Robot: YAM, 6 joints.
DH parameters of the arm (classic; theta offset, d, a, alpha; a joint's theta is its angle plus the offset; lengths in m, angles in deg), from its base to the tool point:
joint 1: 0 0.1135 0.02 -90
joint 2: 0 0 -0.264 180
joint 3: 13.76 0 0.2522 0
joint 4: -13.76 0 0.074 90
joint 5: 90 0 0 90
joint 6: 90 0.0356 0 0
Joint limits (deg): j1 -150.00..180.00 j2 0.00..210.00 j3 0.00..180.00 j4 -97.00..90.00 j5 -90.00..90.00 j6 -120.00..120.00
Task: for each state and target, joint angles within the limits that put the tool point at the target. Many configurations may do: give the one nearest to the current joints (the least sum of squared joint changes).
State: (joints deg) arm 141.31 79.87 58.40 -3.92 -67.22 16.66
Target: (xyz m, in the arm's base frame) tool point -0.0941 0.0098 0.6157
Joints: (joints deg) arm 154.13 59.64 100.94 8.11 -64.93 16.66
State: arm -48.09 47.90 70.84 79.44 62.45 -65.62
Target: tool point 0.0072 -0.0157 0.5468
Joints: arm -29.26 44.05 65.15 81.30 16.61 -65.62
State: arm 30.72 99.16 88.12 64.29 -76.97 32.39
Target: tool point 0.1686 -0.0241 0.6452
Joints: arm -19.13 84.54 116.45 60.64 -65.82 32.39
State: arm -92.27 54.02 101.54 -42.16 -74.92 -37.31
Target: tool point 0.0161 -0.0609 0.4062
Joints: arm -107.41 34.62 67.11 -59.89 -70.63 -37.31
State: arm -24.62 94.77 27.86 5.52 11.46 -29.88
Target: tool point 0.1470 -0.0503 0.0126
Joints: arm -16.77 106.10 15.59 2.74 9.28 -29.88
